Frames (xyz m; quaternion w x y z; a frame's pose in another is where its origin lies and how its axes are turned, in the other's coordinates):
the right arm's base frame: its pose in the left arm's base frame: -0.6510 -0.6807 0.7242 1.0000 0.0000 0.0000 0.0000
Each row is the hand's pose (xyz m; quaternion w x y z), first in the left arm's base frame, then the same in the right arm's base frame.
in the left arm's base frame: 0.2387 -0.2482 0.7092 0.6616 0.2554 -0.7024 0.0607
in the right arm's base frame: 0.8897 0.4325 -0.0150 0.6616 0.2554 -0.7024 0.0607
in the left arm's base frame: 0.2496 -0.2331 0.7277 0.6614 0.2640 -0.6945 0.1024
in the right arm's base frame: 0.9006 0.4476 0.0035 0.6614 0.2640 -0.6945 0.1024
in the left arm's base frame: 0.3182 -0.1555 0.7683 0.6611 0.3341 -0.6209 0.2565
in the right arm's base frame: 0.9692 0.5252 0.0441 0.6611 0.3341 -0.6209 0.2565
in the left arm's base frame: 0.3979 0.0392 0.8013 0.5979 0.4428 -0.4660 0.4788
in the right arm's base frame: 1.0489 0.7199 0.0771 0.5979 0.4428 -0.4660 0.4788
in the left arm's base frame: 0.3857 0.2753 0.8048 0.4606 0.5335 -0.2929 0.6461
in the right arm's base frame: 1.0367 0.9560 0.0806 0.4606 0.5335 -0.2929 0.6461
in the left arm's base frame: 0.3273 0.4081 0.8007 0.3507 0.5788 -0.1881 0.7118
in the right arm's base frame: 0.9783 1.0888 0.0765 0.3507 0.5788 -0.1881 0.7118
